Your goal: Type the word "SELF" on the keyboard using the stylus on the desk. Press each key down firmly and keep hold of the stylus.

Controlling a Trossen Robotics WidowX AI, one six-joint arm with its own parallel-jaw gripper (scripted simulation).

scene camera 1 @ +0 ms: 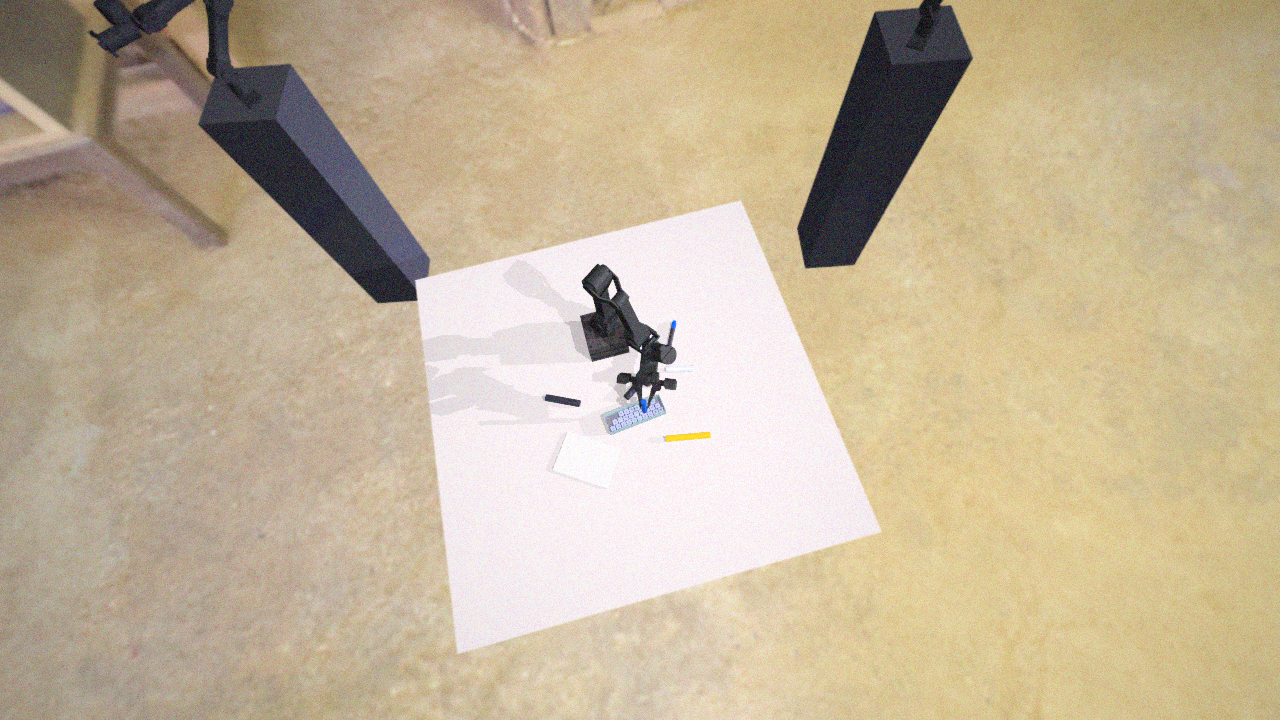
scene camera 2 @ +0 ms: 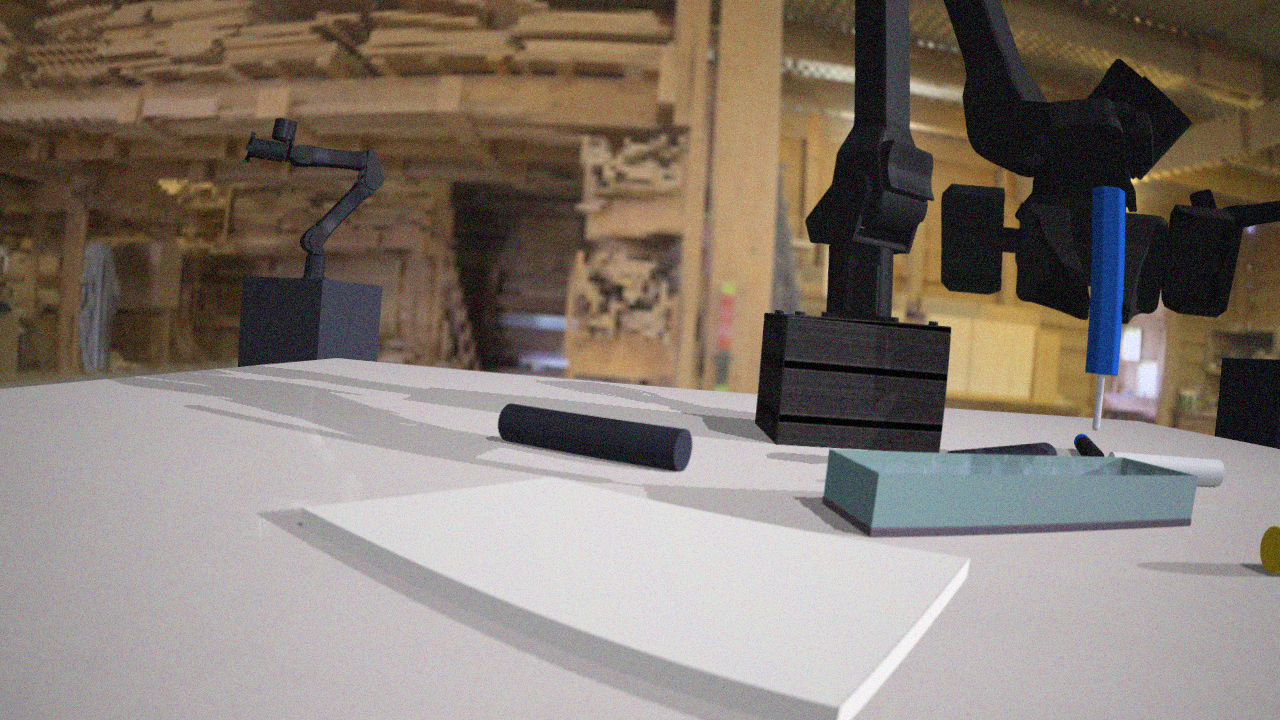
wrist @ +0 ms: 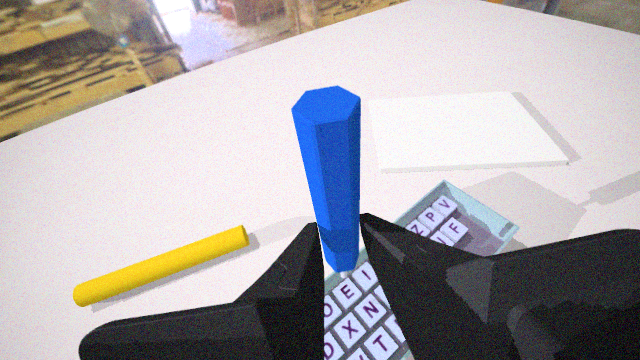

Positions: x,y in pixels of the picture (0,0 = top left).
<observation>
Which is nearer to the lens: the blue stylus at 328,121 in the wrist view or the yellow cylinder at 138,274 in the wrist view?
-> The blue stylus.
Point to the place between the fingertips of my gripper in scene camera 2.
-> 1105,313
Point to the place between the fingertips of my gripper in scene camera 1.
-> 644,407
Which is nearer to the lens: the blue stylus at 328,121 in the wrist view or the white pad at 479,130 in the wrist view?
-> The blue stylus.
</observation>
